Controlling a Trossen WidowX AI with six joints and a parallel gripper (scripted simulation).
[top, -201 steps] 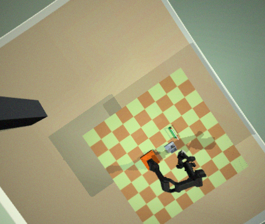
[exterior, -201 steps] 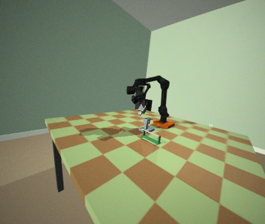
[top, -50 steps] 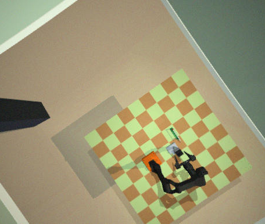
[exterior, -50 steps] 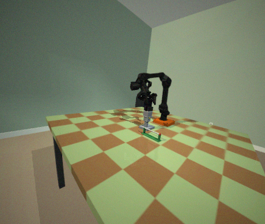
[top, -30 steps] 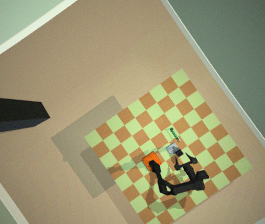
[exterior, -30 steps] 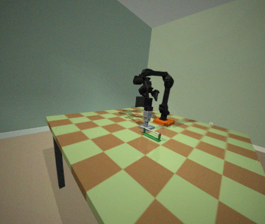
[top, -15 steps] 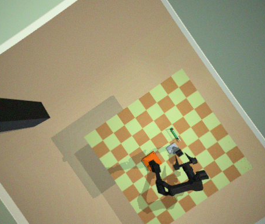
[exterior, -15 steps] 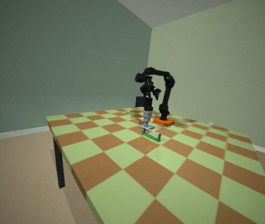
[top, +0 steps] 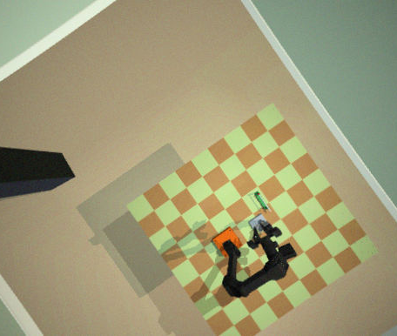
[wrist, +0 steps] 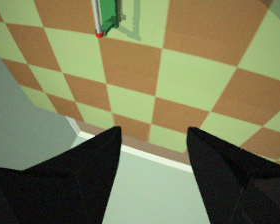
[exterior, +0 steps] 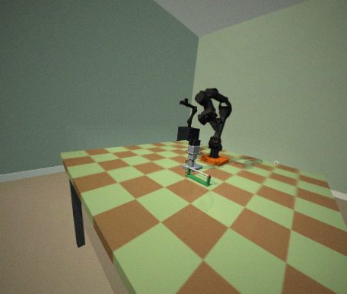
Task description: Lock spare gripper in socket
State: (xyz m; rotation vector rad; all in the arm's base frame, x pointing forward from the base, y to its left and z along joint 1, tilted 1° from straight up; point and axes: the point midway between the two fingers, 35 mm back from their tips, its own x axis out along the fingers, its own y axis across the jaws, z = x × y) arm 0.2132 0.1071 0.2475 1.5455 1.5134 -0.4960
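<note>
The green rest is 14 cm ahead of my gripper tip, 3 cm to the left of it and 22 cm below it. The rest, counted from my gripper tip: mount 5 cm ahead, 10 cm to the right, 19 cm below; spare gripper 6 cm ahead, 10 cm to the right, 12 cm below.
</note>
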